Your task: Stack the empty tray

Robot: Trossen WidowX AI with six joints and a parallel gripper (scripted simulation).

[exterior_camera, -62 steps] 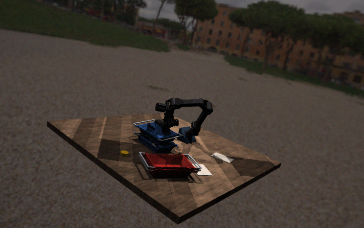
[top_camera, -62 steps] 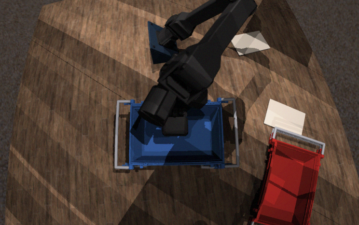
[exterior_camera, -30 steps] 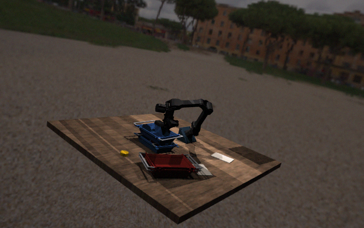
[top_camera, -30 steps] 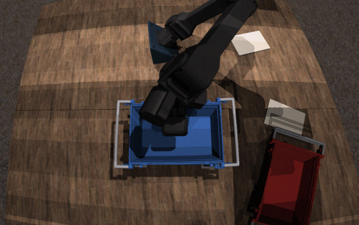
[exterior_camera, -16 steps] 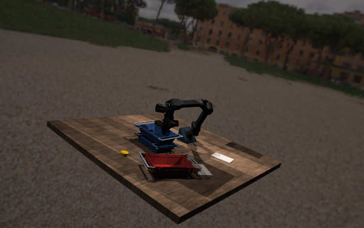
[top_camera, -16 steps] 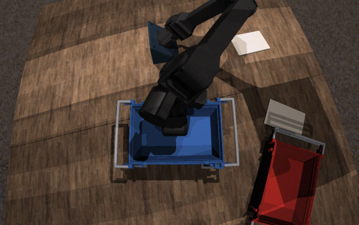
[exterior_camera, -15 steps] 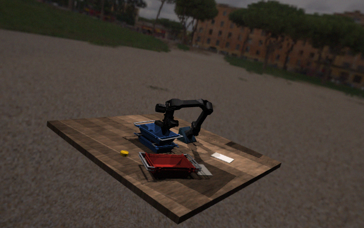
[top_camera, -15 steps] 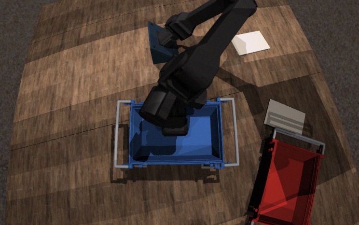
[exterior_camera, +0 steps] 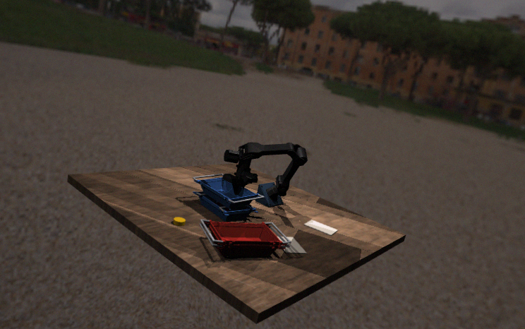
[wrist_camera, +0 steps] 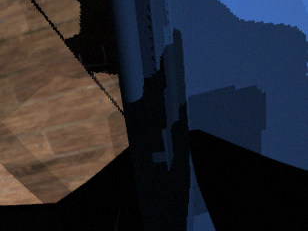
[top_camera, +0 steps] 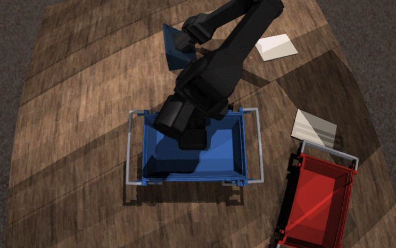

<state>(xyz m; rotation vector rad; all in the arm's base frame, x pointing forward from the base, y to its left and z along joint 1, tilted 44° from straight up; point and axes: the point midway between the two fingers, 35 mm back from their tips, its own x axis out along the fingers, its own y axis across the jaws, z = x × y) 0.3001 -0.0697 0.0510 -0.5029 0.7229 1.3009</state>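
Now: gripper tip 7 cm short of the blue tray, 1 cm to the left of it and 3 cm below it. From my gripper tip the other things lie so: yellow block 36 cm ahead, 1 cm to the right, 8 cm below.
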